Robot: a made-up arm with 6 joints.
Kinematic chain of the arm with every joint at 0, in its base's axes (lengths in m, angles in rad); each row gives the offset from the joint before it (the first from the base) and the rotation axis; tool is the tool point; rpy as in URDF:
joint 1: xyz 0 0 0.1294 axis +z
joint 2: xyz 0 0 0 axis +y
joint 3: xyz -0.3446 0 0.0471 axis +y
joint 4: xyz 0.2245 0 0.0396 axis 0.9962 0 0.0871
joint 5: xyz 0 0 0 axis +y
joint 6: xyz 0.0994 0 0.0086 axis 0.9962 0 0.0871
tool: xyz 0 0 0 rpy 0 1.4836 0
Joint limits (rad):
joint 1: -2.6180..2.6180
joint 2: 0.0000..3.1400
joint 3: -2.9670..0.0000
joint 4: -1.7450..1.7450
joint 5: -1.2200..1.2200
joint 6: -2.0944..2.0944
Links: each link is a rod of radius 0.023 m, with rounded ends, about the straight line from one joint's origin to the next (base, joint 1, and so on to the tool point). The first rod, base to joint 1, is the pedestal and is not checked.
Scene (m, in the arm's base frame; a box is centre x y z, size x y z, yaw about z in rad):
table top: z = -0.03
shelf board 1: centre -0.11 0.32 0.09 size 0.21 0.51 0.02 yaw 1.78
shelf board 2: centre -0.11 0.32 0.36 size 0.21 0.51 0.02 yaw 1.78
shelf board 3: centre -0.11 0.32 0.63 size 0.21 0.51 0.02 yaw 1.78
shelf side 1: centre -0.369 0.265 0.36 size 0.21 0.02 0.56 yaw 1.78
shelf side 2: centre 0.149 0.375 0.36 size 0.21 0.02 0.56 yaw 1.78
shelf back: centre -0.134 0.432 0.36 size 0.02 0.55 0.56 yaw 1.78
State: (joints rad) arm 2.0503 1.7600 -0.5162 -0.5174 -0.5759 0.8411
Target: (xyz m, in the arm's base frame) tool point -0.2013 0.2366 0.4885
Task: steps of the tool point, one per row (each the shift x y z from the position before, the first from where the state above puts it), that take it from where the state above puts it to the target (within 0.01 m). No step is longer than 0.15 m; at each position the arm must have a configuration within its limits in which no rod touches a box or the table.
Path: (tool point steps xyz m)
1: -0.0038 -0.0515 0.0265
2: 0.0128 -0.0476 0.0206
3: 0.0264 -0.0393 0.0149
4: 0.0364 -0.0280 0.0090
5: -0.0411 0.0111 0.0449
6: -0.0293 0.0102 0.0543
7: -0.0153 0.0073 0.0589
8: -0.0007 0.0023 0.0580
9: -0.0256 0.1205 0.0000

